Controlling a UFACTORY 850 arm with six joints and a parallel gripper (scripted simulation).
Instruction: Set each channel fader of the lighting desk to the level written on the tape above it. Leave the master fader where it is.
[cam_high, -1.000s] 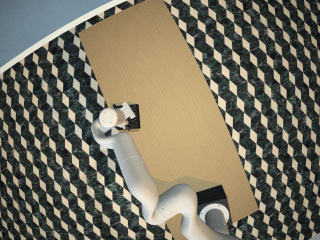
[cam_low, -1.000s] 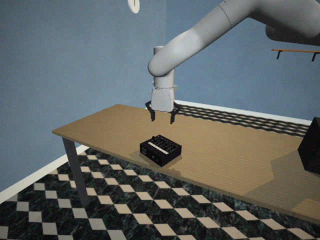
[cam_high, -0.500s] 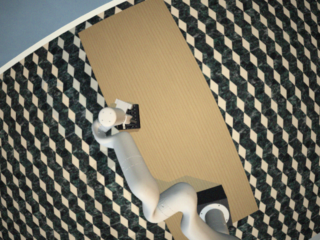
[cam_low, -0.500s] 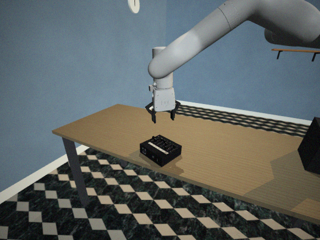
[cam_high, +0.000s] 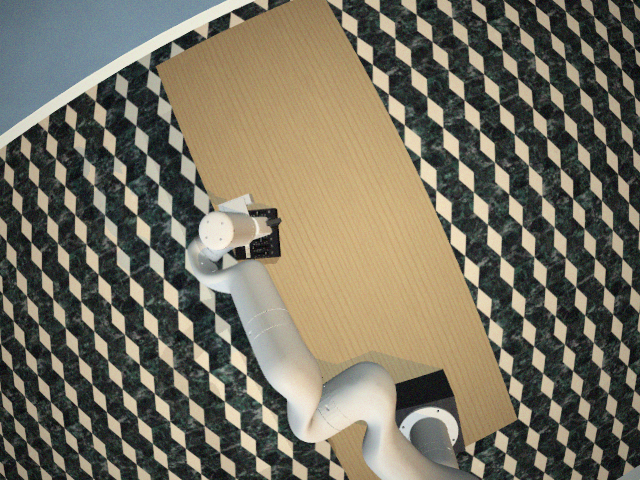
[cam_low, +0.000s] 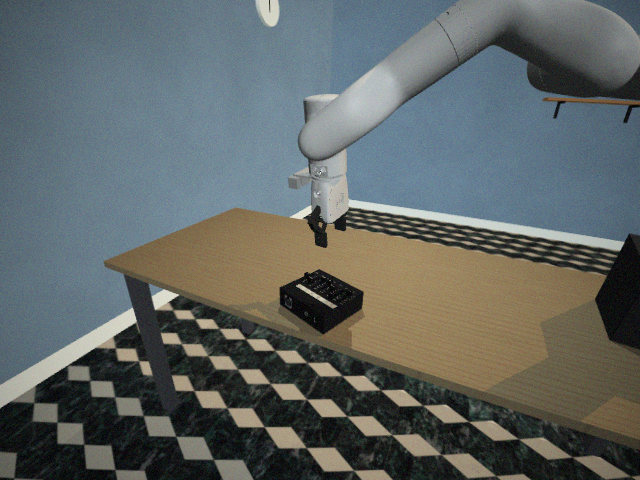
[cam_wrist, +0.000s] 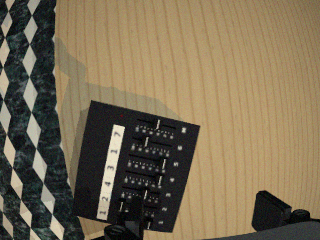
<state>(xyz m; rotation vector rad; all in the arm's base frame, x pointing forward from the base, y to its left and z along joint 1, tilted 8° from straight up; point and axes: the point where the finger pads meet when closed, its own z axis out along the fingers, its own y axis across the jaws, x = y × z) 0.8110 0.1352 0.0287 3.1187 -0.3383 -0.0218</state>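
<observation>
Now: the master fader 60 mm ahead of my hand and 130 mm below it.
</observation>
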